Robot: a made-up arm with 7 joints.
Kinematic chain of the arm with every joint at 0, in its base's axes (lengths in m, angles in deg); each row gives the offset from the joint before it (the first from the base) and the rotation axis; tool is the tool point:
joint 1: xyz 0 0 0.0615 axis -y
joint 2: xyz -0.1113 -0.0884 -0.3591 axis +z
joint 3: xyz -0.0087 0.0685 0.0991 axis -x
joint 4: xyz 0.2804 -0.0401 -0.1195 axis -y
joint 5: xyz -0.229 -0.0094 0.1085 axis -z
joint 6: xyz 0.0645 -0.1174 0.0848 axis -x
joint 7: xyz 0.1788 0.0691 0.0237 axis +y
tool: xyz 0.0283 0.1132 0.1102
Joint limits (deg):
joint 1: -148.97..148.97
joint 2: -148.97..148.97
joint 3: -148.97..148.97
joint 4: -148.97..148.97
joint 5: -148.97..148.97
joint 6: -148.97..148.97
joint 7: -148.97..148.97
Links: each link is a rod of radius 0.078 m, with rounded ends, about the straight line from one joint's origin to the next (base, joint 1, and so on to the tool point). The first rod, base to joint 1, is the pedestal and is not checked.
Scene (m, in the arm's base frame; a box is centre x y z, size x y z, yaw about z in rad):
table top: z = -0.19
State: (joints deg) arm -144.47 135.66 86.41 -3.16 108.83 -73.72 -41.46
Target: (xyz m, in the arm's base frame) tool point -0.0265 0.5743 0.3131
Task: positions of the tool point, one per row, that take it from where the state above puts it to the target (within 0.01 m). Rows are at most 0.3 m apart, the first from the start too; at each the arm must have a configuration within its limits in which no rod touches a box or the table.
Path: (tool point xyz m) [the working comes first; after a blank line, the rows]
Joints at the target: -115.46 52.09 99.26 -62.01 102.68 -54.49 -53.71
Straight joint move there: clear.

1: 0.2917 -0.3857 0.4078
2: 0.3571 -0.2120 0.5415
3: 0.3402 0.0159 0.6203
4: 0.2509 0.2531 0.6126
5: 0.1164 0.4524 0.5065
6: -0.0265 0.5743 0.3130

